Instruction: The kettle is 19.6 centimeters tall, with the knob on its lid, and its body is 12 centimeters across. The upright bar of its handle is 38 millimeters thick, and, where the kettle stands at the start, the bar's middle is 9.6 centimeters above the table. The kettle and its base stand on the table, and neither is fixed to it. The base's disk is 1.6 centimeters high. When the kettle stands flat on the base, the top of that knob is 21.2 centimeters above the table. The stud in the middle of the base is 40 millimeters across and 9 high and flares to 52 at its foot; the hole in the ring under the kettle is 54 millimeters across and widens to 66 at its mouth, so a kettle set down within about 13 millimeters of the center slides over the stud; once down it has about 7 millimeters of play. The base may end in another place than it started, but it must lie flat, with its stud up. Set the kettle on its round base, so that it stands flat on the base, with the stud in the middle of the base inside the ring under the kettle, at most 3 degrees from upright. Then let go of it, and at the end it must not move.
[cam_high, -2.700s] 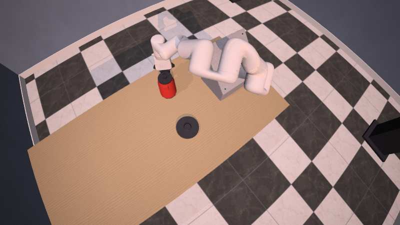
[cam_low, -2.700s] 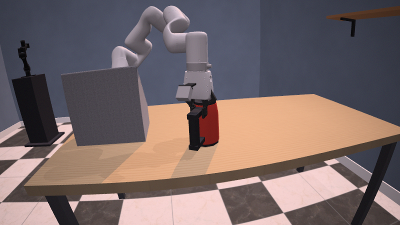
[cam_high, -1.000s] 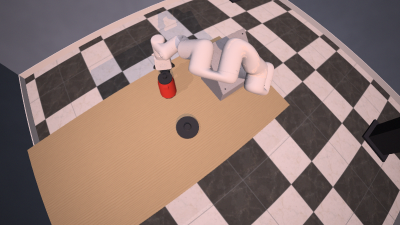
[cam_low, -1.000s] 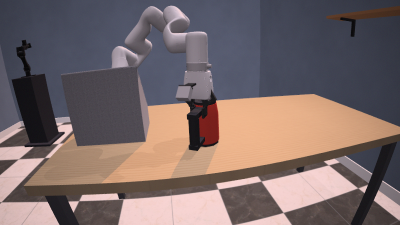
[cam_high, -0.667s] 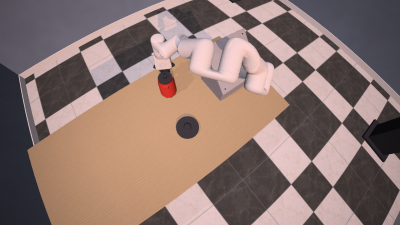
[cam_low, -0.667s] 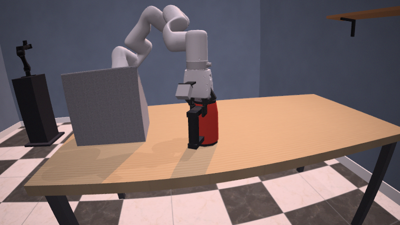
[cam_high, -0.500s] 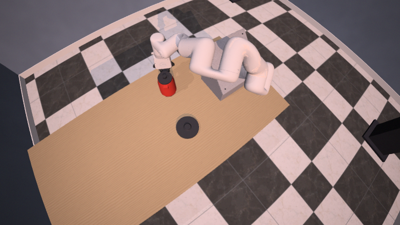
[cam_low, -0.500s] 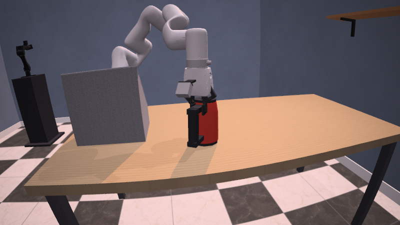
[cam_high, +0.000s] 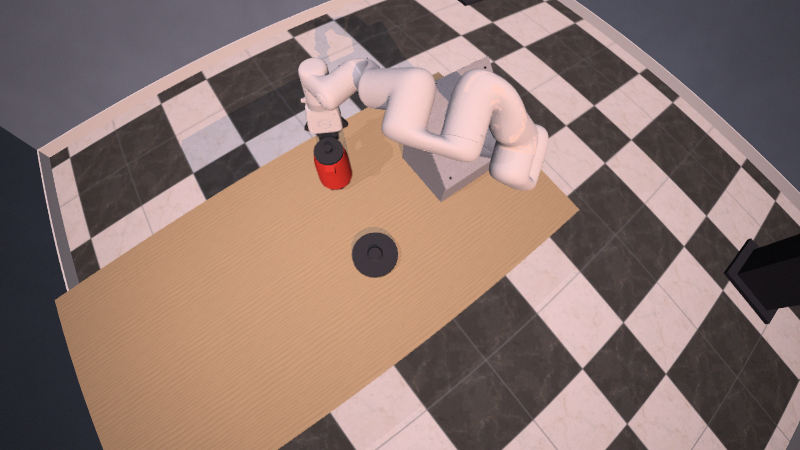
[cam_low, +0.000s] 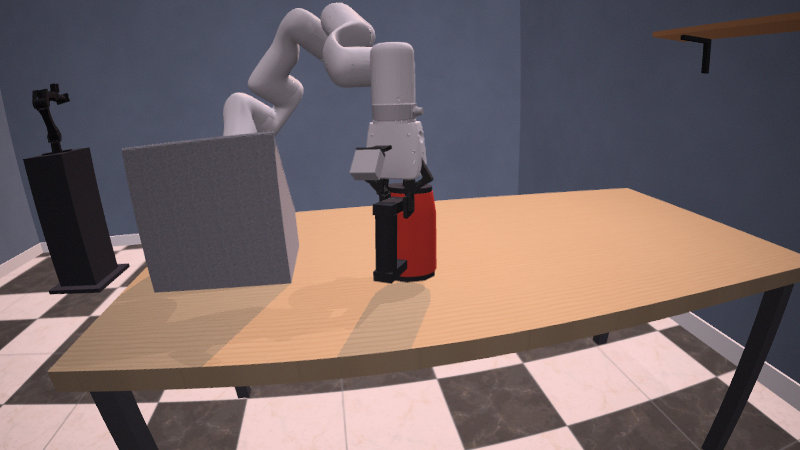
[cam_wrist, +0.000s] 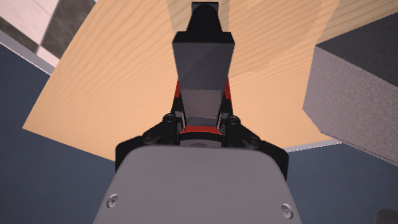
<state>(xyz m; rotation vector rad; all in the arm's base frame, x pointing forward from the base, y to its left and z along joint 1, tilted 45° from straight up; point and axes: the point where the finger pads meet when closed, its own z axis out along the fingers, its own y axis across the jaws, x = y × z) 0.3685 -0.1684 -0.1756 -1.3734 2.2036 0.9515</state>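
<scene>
Now: the kettle 60 mm below my hand, 20 mm to the left of it and 10 mm ahead of it. Round my hand: round black base (360 mm to the left, 180 mm below, 60 mm ahead).
</scene>
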